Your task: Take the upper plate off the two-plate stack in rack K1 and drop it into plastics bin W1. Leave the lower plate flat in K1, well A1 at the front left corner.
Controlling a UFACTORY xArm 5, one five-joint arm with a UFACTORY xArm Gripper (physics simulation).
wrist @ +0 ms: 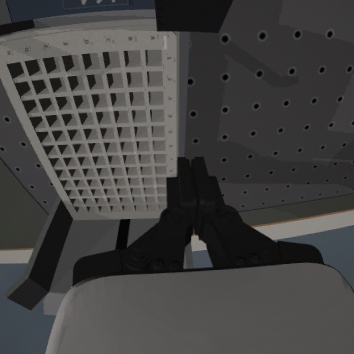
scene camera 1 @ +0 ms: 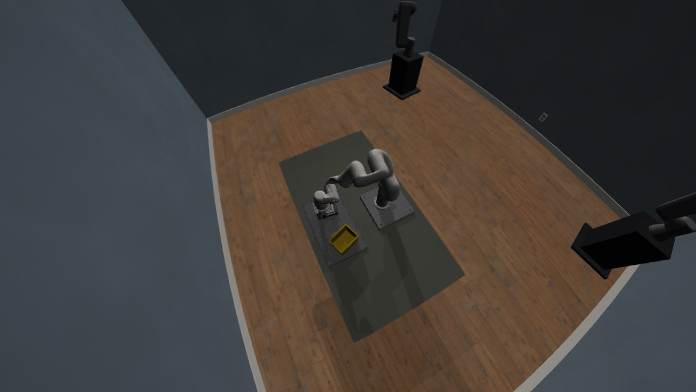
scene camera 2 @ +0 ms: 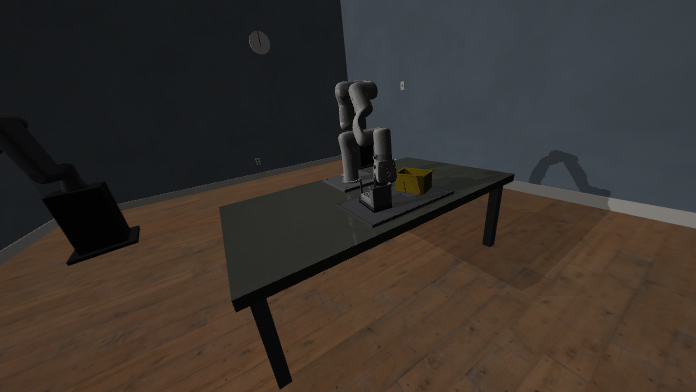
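Pixels of known places: gripper, fingertip midpoint: [wrist: 188, 174] [scene camera 1: 323, 215]; arm's base at its link origin: [scene camera 1: 381, 202] [scene camera 2: 351, 180].
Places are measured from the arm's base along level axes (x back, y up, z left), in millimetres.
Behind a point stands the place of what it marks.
A pale plate with square wells [wrist: 115, 107] @[z -181, x -373, y 47 mm] [scene camera 1: 329, 208] @[z -182, x -366, y 44 mm] lies at the left in the wrist view. It sits in rack K1, whose blue label [wrist: 45, 6] @[z -201, x -318, y 17 mm] shows at the top edge and whose dark corner post [wrist: 192, 15] shows beside it. In scene camera 2 the rack with its plates [scene camera 2: 376, 200] @[z -251, x -451, y 52 mm] stands below the wrist. I cannot make out the lower plate separately. My gripper [wrist: 188, 174] @[z -160, x -431, y 42 mm] is shut and empty, its fingertips at the plate's right edge in the wrist view; whether they touch it is unclear. Yellow bin W1 [scene camera 1: 343, 241] @[z 75, x -422, y 1 mm] [scene camera 2: 417, 184] @[z 32, x -477, y 48 mm] stands beside the rack.
The rack and bin stand on a grey perforated board [scene camera 1: 320, 235] @[z -62, x -532, y -5 mm] [scene camera 2: 430, 199] @[z 4, x -566, y -5 mm] [wrist: 272, 117] @[z -85, x -436, y -5 mm]. A second dark post [wrist: 42, 255] @[z -255, x -425, y 87 mm] rises at the lower left in the wrist view. The arm's base plate [scene camera 1: 395, 216] @[z 153, x 4, y 0 mm] is on the same table [scene camera 2: 280, 235] @[z -638, x -257, y -18 mm]. Other arms stand on black pedestals [scene camera 1: 404, 72] [scene camera 2: 92, 220].
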